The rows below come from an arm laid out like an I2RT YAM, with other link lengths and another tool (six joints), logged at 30 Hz.
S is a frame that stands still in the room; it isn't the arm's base.
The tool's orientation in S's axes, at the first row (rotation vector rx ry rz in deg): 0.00, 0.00, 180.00
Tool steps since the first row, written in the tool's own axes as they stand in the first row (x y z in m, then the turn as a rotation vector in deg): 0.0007, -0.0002, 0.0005, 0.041, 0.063, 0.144; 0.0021, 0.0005, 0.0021, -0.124, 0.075, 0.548; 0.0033, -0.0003, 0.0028, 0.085, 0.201, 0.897; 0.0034, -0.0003, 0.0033, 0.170, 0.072, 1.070; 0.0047, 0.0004, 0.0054, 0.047, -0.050, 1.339; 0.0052, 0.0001, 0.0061, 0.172, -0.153, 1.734; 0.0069, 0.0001, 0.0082, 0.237, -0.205, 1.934; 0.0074, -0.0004, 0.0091, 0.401, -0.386, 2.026; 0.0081, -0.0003, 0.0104, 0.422, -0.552, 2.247; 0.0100, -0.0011, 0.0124, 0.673, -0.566, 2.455; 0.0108, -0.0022, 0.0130, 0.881, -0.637, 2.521; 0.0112, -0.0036, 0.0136, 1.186, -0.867, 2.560
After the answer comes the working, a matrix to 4 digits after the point.
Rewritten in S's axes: -0.0007, 0.0002, 0.0005, -0.041, -0.063, 0.144; -0.0021, -0.0005, 0.0021, 0.124, -0.075, 0.548; -0.0033, 0.0003, 0.0028, -0.085, -0.201, 0.897; -0.0034, 0.0003, 0.0033, -0.170, -0.072, 1.070; -0.0047, -0.0004, 0.0054, -0.047, 0.050, 1.339; -0.0052, -0.0001, 0.0061, -0.172, 0.153, 1.734; -0.0069, -0.0001, 0.0082, -0.237, 0.205, 1.934; -0.0074, 0.0004, 0.0091, -0.401, 0.386, 2.026; -0.0081, 0.0003, 0.0104, -0.422, 0.552, 2.247; -0.0100, 0.0011, 0.0124, -0.673, 0.566, 2.455; -0.0108, 0.0022, 0.0130, -0.881, 0.637, 2.521; -0.0112, 0.0036, 0.0136, -1.186, 0.867, 2.560
The tool's axes in the first row as the columns of a matrix, in S's axes (rounded; the answer above uses it unrounded):
-1.0000, 0.0000, 0.0000
0.0000, -1.0000, 0.0000
0.0000, 0.0000, 1.0000

